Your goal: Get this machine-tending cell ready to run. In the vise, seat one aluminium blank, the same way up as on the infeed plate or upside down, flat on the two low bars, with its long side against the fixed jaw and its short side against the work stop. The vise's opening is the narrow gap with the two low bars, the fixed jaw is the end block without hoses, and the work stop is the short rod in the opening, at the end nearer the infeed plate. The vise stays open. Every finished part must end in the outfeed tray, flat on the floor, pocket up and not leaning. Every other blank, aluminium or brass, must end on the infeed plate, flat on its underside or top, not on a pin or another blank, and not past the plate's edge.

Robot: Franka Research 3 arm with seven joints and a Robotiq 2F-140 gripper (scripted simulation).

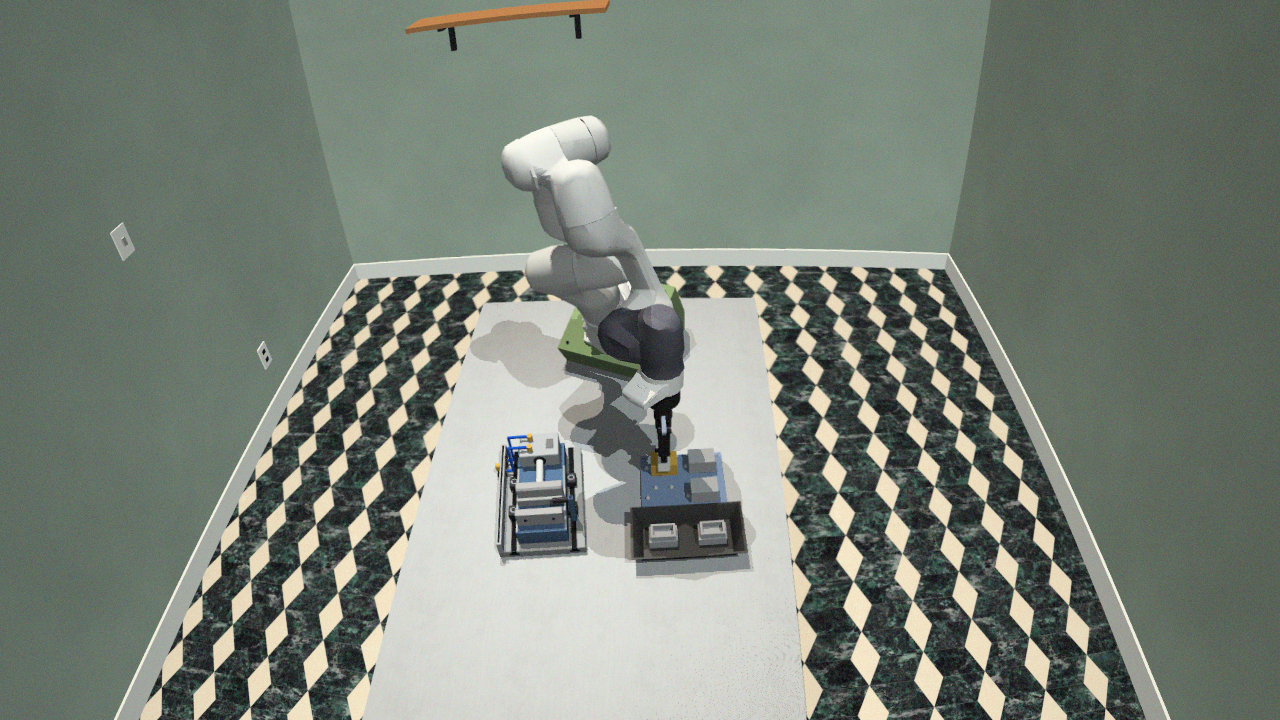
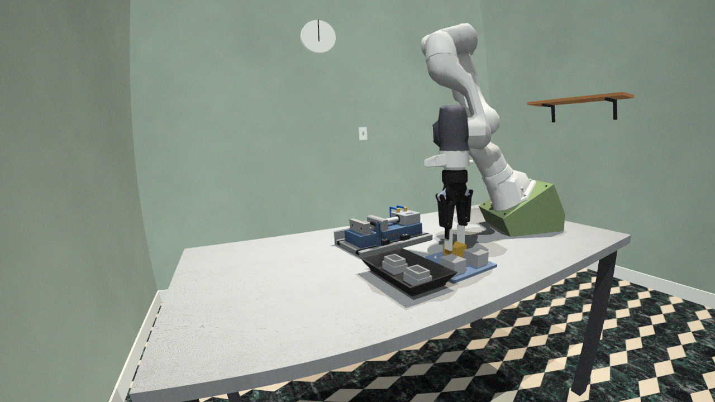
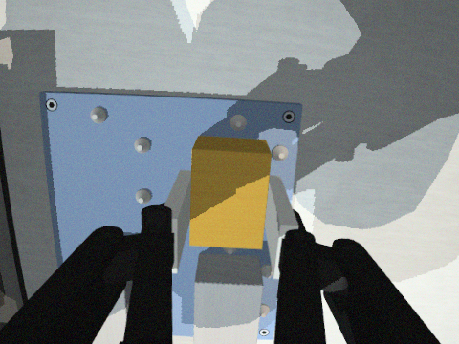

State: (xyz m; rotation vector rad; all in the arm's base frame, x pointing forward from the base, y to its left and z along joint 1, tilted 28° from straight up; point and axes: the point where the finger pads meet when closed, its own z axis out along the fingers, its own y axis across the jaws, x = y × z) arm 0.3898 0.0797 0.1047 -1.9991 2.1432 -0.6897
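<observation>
My hand is 4 cm above the brass blank. Round my hand: aluminium blank 1 cm ahead, 9 cm to the left, 4 cm below; then hose block 5 cm behind, 28 cm to the right, 1 cm above; then blue infeed plate 5 cm ahead, 4 cm to the left, 6 cm below.
</observation>
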